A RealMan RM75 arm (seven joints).
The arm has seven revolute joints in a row. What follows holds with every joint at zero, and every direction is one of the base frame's.
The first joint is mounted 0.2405 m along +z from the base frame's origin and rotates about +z.
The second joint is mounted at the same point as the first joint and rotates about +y.
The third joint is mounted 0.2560 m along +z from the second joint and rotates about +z.
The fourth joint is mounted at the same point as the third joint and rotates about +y.
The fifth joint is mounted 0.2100 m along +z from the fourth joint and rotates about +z.
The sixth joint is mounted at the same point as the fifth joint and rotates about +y.
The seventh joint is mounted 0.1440 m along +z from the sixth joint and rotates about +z.
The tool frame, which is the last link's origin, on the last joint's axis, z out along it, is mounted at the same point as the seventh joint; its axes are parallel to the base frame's.
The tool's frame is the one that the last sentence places.
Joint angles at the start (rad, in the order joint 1, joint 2, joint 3, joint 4, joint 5, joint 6, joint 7):
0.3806 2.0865 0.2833 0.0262 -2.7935 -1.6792 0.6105
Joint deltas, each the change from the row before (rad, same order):
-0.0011 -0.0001 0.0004 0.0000 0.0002 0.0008 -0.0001
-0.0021 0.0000 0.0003 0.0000 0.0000 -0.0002 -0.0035
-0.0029 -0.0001 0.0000 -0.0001 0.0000 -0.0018 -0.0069
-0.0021 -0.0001 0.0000 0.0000 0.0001 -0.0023 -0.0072
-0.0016 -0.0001 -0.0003 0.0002 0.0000 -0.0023 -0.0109
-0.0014 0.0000 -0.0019 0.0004 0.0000 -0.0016 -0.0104
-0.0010 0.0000 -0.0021 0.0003 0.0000 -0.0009 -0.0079
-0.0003 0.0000 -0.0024 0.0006 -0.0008 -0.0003 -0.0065
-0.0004 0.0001 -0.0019 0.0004 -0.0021 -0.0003 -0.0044
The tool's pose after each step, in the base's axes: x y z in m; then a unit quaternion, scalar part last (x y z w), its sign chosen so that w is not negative. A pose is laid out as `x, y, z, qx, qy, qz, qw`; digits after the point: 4 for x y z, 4 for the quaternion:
0.2742, 0.2019, -0.0846, -0.8873, 0.1667, 0.4119, 0.1234
0.2746, 0.2014, -0.0845, -0.8874, 0.1661, 0.4117, 0.1246
0.2750, 0.2005, -0.0844, -0.8875, 0.1640, 0.4117, 0.1264
0.2753, 0.1998, -0.0841, -0.8876, 0.1613, 0.4120, 0.1279
0.2753, 0.1992, -0.0839, -0.8881, 0.1568, 0.4122, 0.1299
0.2754, 0.1985, -0.0840, -0.8888, 0.1524, 0.4119, 0.1312
0.2754, 0.1979, -0.0841, -0.8894, 0.1490, 0.4115, 0.1318
0.2753, 0.1974, -0.0843, -0.8903, 0.1459, 0.4109, 0.1317
0.2753, 0.1968, -0.0847, -0.8910, 0.1438, 0.4102, 0.1307

